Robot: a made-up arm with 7 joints. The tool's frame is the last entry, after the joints. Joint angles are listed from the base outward.
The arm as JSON. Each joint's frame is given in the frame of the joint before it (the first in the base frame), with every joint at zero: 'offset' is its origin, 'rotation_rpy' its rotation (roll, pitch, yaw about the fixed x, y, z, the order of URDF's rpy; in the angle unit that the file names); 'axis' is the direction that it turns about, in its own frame. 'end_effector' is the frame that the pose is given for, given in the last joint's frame.
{
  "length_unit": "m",
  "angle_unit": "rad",
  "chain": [
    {
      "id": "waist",
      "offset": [
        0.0,
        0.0,
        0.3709
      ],
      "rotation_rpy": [
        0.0,
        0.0,
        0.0
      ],
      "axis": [
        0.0,
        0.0,
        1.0
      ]
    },
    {
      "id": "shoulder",
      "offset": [
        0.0,
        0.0,
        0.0
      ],
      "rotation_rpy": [
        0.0,
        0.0,
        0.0
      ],
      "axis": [
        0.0,
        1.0,
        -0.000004
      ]
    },
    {
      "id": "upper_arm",
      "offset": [
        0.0,
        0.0,
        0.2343
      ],
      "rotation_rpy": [
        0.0,
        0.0,
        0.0
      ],
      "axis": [
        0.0,
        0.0,
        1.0
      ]
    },
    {
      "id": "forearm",
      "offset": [
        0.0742,
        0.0,
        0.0
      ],
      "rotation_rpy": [
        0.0,
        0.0,
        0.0
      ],
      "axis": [
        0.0,
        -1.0,
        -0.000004
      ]
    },
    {
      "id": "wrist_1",
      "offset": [
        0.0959,
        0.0,
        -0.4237
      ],
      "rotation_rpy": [
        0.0,
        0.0,
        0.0
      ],
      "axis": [
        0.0,
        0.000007,
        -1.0
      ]
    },
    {
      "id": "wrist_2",
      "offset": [
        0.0,
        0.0,
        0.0
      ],
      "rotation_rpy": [
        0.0,
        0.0,
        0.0
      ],
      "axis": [
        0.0,
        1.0,
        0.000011
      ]
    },
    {
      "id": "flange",
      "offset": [
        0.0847,
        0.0,
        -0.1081
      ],
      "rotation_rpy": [
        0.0,
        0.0,
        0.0
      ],
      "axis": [
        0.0,
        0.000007,
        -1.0
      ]
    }
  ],
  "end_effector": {
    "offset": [
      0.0,
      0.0,
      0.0
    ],
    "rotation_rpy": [
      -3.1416,
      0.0,
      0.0
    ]
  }
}
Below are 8 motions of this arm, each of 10 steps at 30 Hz.
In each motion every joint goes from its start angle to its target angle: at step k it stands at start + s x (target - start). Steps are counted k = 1, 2, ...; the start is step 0. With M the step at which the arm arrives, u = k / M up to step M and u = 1 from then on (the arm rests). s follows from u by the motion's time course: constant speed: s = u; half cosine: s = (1 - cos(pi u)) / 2; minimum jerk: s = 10 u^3 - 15 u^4 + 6 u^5.
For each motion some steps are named. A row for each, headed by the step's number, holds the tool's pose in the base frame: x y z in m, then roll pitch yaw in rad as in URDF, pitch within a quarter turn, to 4 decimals.
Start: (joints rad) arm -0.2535 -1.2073 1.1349 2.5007 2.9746 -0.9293 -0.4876
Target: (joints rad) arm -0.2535 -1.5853 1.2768 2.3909 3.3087 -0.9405 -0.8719
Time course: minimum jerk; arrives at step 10
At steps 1, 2, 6, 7, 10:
1: -0.3586 0.4182 0.7239 -1.0362 -0.1486 -0.5549
2: -0.3634 0.4235 0.7115 -1.0512 -0.1776 -0.5562
6: -0.4015 0.4776 0.5440 -1.2425 -0.5515 -0.5452
7: -0.4040 0.4873 0.5006 -1.2945 -0.6446 -0.5326
10: -0.4036 0.4958 0.4543 -1.3543 -0.7423 -0.5129

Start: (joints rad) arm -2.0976 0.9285 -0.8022 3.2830 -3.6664 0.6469 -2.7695
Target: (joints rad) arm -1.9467 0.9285 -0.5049 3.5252 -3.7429 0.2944 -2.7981
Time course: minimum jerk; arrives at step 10
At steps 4, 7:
4: -0.1872 -0.5229 0.9096 0.8233 -0.0021 0.4796
7: -0.1291 -0.4829 0.9373 0.6568 -0.0615 0.5564

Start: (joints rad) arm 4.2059 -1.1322 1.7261 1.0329 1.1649 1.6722 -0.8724
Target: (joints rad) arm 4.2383 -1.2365 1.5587 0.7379 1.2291 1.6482 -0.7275
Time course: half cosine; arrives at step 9
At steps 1, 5, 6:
1: 0.4860 -0.1608 0.2119 -2.8491 0.3492 -0.0333
5: 0.4263 -0.2221 0.2270 -2.9472 0.3374 -0.3188
6: 0.4075 -0.2376 0.2329 -2.9719 0.3259 -0.4007

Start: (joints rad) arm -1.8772 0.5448 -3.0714 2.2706 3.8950 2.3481 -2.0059
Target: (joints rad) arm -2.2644 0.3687 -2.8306 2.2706 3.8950 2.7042 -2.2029
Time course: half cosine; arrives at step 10
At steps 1, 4, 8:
1: 0.0373 -0.1218 1.0617 2.1800 0.5699 0.7204
4: 0.0196 -0.0808 1.0536 2.2640 0.6218 0.7194
8: 0.0119 -0.0096 1.0321 2.4478 0.7033 0.7541

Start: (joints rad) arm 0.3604 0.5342 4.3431 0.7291 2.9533 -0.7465 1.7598
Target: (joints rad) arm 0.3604 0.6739 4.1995 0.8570 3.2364 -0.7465 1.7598
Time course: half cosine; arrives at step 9
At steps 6, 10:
6: -0.0633 -0.3811 0.3938 2.6368 0.4523 -0.4154
10: -0.0602 -0.3883 0.4140 2.5636 0.3878 -0.4787

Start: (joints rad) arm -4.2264 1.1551 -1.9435 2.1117 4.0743 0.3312 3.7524
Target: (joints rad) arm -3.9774 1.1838 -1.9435 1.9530 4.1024 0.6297 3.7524
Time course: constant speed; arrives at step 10
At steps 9, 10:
9: 0.1203 0.6584 0.7553 0.0158 -0.5602 -1.8117
10: 0.1095 0.6587 0.7563 0.0233 -0.5377 -1.7938

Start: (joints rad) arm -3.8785 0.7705 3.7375 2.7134 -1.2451 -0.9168 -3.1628
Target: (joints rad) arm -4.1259 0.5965 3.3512 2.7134 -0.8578 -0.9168 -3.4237
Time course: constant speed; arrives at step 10
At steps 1, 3, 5, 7, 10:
1: -0.2008 0.4280 0.8879 0.5274 -1.3151 -2.0011
3: -0.1728 0.4148 0.9107 0.5384 -1.2484 -2.0602
5: -0.1467 0.3991 0.9320 0.5497 -1.1811 -2.1224
7: -0.1228 0.3813 0.9517 0.5607 -1.1132 -2.1869
10: -0.0915 0.3515 0.9785 0.5758 -1.0111 -2.2875

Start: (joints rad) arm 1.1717 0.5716 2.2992 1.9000 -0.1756 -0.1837 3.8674
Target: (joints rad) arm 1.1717 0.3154 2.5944 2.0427 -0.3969 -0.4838 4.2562
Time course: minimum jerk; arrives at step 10
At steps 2, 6, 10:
2: -0.3144 0.1509 1.0571 0.6689 0.2738 -1.9095
6: -0.2505 -0.0032 1.0938 0.3850 0.2521 -1.7548
10: -0.2164 -0.0764 1.0954 0.2569 0.2704 -1.6356

